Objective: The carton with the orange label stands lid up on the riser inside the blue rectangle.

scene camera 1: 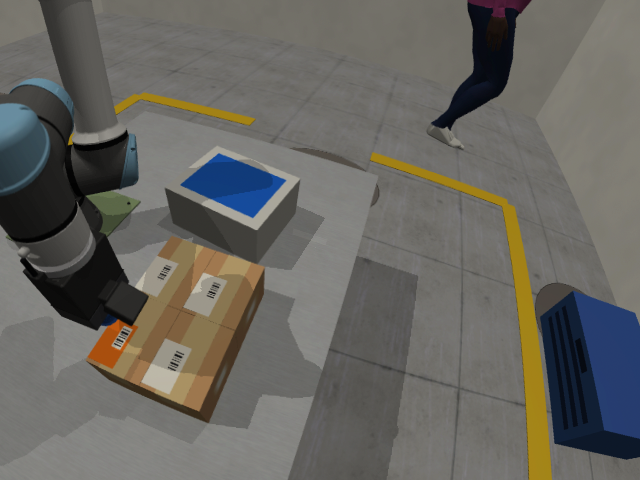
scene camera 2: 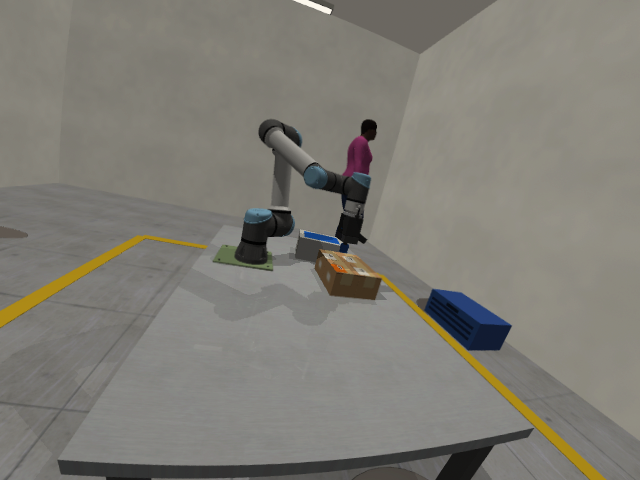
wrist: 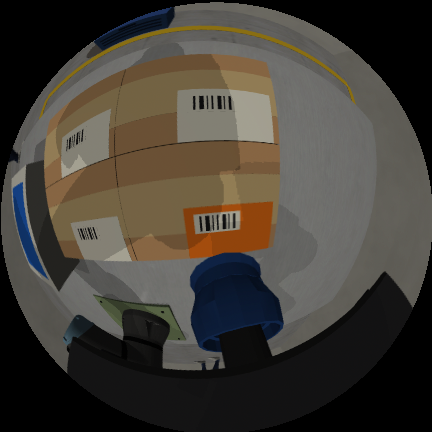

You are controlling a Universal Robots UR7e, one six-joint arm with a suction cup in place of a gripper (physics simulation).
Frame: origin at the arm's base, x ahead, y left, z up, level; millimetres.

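Seen in the pictures: hand, tool point: [scene camera 1: 108, 315] [scene camera 2: 343, 251] [wrist: 226, 281]; arm's base, link origin: [scene camera 2: 251, 258] [wrist: 145, 321].
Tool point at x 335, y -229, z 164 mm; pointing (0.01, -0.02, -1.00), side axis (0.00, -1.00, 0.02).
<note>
Pixels of each thing's top centre, then the offset from my tool point to it.
- carton with the orange label, top centre: [wrist: 200, 204] [scene camera 1: 134, 334] [scene camera 2: 342, 266] dx +20, dy +6, dz -66 mm
- grey riser, top centre: [scene camera 1: 233, 182] [scene camera 2: 321, 237] dx +46, dy +405, dz -49 mm
- blue rectangle, top centre: [scene camera 1: 233, 182] [scene camera 2: 321, 237] dx +46, dy +405, dz -49 mm
The carton with the orange label [scene camera 1: 112, 347] [scene camera 2: 339, 268] [wrist: 170, 200] stands label up on the table, in a tight two-by-two block with three white-labelled cartons. My gripper, a blue suction cup [scene camera 1: 108, 320] [scene camera 2: 344, 248] [wrist: 225, 267], points down by the orange label and hides part of its edge in the wrist view. Nothing hangs from the cup; whether it touches the carton is hard to tell. The grey riser [scene camera 1: 206, 219] [scene camera 2: 306, 251] [wrist: 42, 225] stands beside the block. The blue rectangle [scene camera 1: 232, 183] [scene camera 2: 321, 238] [wrist: 24, 227] lies bare on its top.
White-labelled cartons [scene camera 1: 206, 291] [wrist: 220, 117] touch the orange-labelled one. The arm's green base plate [scene camera 1: 121, 206] [scene camera 2: 224, 256] [wrist: 172, 320] is bolted to the table. A blue cabinet [scene camera 1: 594, 361] [scene camera 2: 467, 320] stands on the floor. A person [scene camera 1: 491, 67] [scene camera 2: 359, 155] is beyond the table.
</note>
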